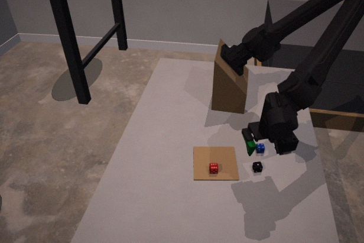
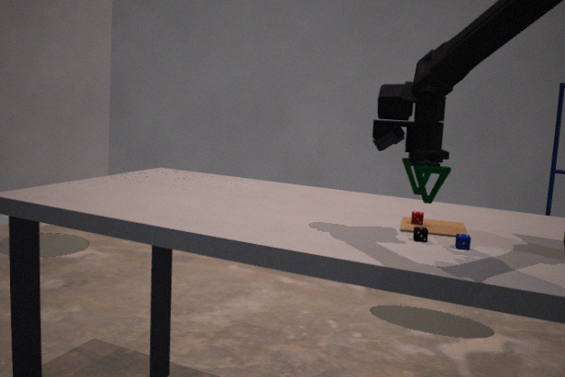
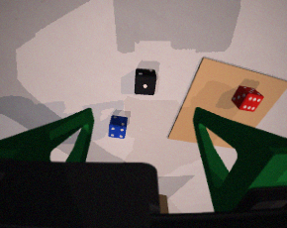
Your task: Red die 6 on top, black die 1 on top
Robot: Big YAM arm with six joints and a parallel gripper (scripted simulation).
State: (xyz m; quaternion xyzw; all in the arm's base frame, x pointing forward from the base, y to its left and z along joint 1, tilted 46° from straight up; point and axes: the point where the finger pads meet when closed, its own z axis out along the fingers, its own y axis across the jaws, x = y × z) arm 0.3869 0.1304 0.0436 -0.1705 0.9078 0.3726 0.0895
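Now: the black die 8 cm below my hand. Round my hand: red die 3 cm ahead, 14 cm to the right, 8 cm below; tan mat 1 cm behind, 14 cm to the right, 9 cm below; blue die 9 cm behind, 1 cm to the left, 8 cm below.
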